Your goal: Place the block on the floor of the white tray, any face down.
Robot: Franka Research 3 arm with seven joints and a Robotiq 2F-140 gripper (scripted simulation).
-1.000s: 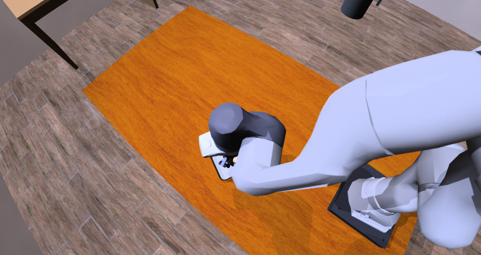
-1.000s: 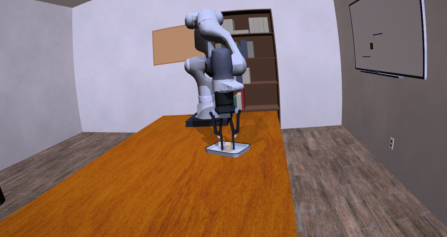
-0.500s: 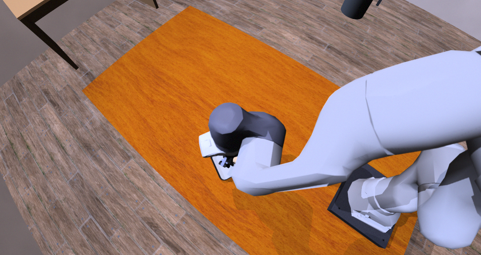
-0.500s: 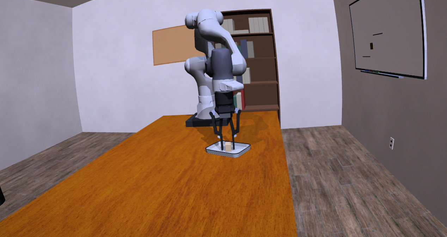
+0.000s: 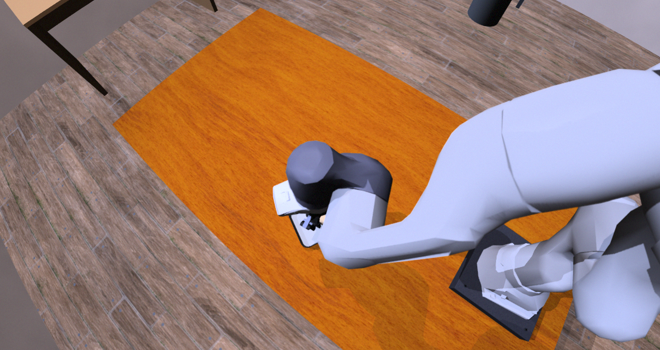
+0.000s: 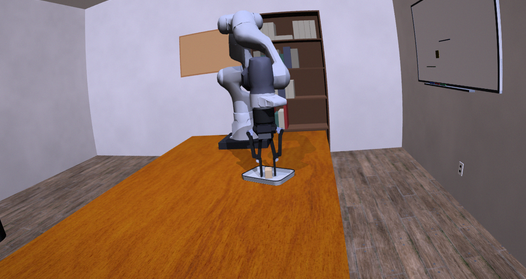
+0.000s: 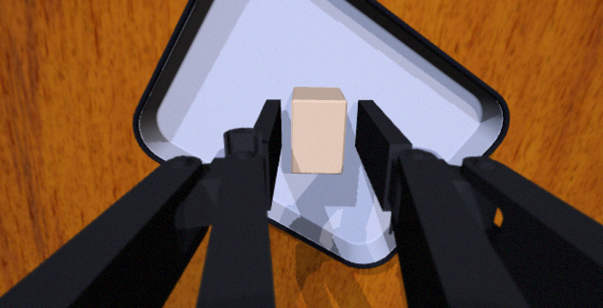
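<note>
Right now the block is 20 mm below my hand. The rest, counted from my hand: white tray 30 mm below.
</note>
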